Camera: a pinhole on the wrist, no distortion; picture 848 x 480 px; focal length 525.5 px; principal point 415.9 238.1 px. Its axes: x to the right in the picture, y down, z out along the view. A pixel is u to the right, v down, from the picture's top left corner.
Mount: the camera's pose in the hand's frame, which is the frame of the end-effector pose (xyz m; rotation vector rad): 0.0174 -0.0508 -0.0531 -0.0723 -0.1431 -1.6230
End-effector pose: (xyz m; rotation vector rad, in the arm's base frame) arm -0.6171 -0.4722 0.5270 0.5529 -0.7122 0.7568
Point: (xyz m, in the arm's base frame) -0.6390 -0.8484 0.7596
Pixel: 627 256
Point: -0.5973 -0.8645 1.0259
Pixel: 572 445
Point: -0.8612 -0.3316 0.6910
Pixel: outside the picture
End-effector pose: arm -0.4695 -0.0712 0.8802 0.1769 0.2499 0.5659
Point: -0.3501 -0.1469 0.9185
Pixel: 762 418
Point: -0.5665 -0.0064 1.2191
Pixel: 169 72
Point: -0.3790 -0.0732 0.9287
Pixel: 414 456
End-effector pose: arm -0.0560 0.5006 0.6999 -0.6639 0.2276 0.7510
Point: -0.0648 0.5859 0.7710
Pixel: 273 233
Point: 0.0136 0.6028 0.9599
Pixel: 603 237
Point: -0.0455 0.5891 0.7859
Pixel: 338 265
